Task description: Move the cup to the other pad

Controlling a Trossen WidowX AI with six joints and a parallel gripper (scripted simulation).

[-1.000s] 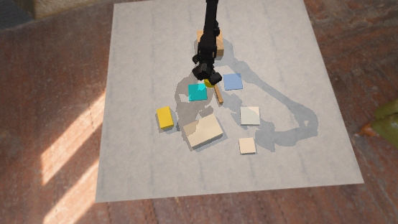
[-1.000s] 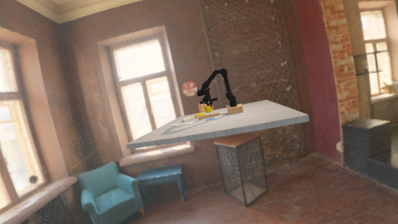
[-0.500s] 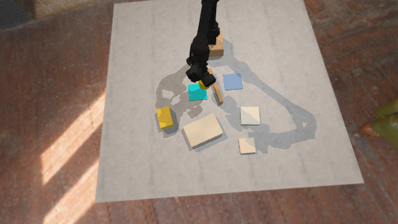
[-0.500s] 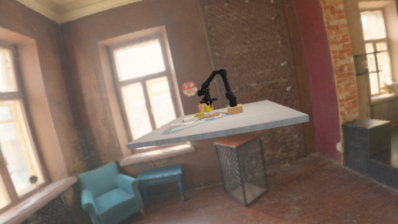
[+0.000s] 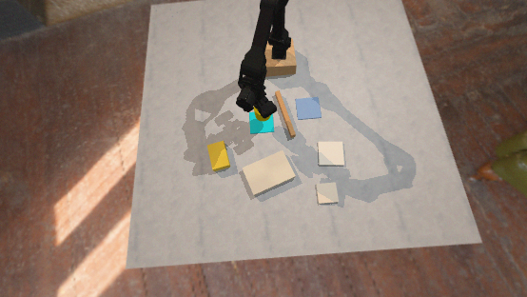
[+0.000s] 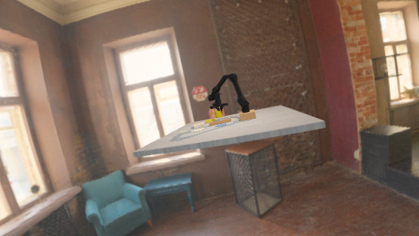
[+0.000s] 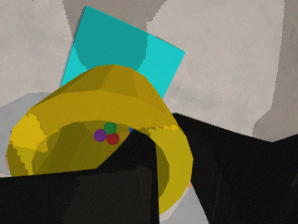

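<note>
The cyan pad is 30 mm ahead of my gripper tip, 10 mm to the left of it and 100 mm below it. Round my gripper tip: light blue pad (40 mm behind, 210 mm to the left, 100 mm below); then wooden stick (10 mm behind, 110 mm to the left, 80 mm below); then yellow cup (20 mm ahead, 20 mm to the left).
</note>
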